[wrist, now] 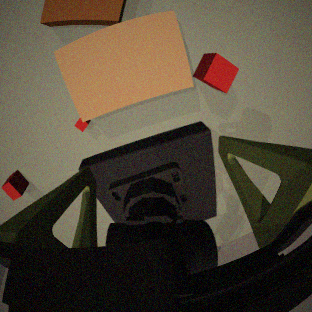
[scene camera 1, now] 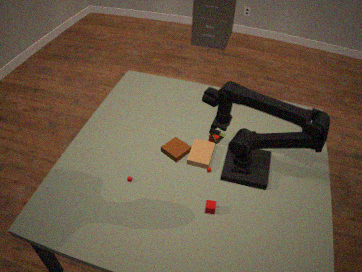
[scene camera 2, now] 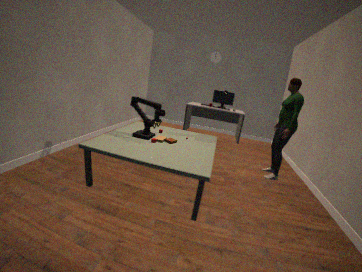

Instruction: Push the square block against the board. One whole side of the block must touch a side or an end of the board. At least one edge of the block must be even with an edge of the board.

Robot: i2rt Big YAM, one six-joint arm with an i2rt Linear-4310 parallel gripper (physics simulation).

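Seen in the pictures: gripper, fingertip midpoint: point(wrist: 155, 158) point(scene camera 1: 218, 136) point(scene camera 2: 156, 127); arm's base at its link origin: point(wrist: 149, 190) point(scene camera 1: 241, 163) point(scene camera 2: 146, 133).
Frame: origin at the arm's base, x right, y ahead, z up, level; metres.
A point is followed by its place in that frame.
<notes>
The brown square block point(scene camera 1: 175, 148) @(z -0.005, x 0.027, y 0.322 m) point(scene camera 2: 171, 141) @(z -0.009, x 0.092, y 0.340 m) point(wrist: 82, 11) @(z -0.005, x 0.022, y 0.283 m) lies flat, turned at an angle to the pale tan rectangular board point(scene camera 1: 202, 152) @(z -0.005, x 0.032, y 0.191 m) point(scene camera 2: 160, 138) @(z -0.006, x 0.069, y 0.201 m) point(wrist: 125, 65) @(z -0.005, x 0.043, y 0.193 m). One corner of the block is at or very near the board's long side; its sides are not parallel to that side. In the wrist view only part of the block shows, at the top left. My gripper point(scene camera 1: 217, 136) @(z 0.106, x 0.041, y 0.130 m) point(scene camera 2: 157, 124) @(z 0.106, x 0.041, y 0.130 m) point(wrist: 155, 158) @(z 0.106, x 0.041, y 0.130 m) is open and empty. It hangs above the table behind the board in scene camera 1, on the far side from the block, near a red cube.
That red cube point(scene camera 1: 214, 138) point(scene camera 2: 160, 131) point(wrist: 220, 73) is beside the board. A tiny red cube point(scene camera 1: 209, 170) @(z -0.024, x -0.056, y 0.143 m) point(wrist: 81, 124) @(z -0.020, x -0.049, y 0.145 m) is near a board corner. Another red cube point(scene camera 1: 210, 207) @(z 0.004, x -0.280, y 0.110 m) point(wrist: 16, 185) @(z -0.005, x -0.244, y 0.111 m) and another tiny one point(scene camera 1: 129, 178) @(z -0.020, x -0.193, y 0.483 m) lie farther off. The arm's base point(scene camera 1: 245, 172) @(z 0.009, x -0.060, y -0.020 m) point(wrist: 197, 155) @(z 0.001, x 0.093, y 0.037 m) stands close to the board.
</notes>
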